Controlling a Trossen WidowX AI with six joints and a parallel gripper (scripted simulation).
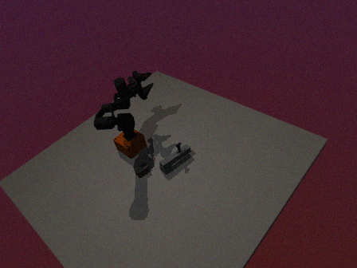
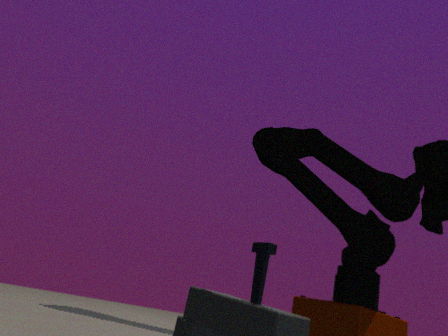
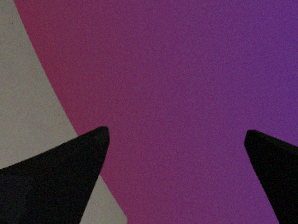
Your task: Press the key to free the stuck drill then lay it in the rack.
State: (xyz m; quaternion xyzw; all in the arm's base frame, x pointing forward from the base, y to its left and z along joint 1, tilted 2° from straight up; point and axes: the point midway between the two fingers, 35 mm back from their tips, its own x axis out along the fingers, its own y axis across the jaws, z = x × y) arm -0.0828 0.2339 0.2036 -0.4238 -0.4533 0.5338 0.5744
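The dark T-shaped drill lies 360 mm ahead of my gripper tip, 130 mm to the right of it and 210 mm below it. Round my gripper tip: rack (290 mm ahead, 330 mm to the right, 270 mm below); grey block (360 mm ahead, 170 mm to the right, 260 mm below).
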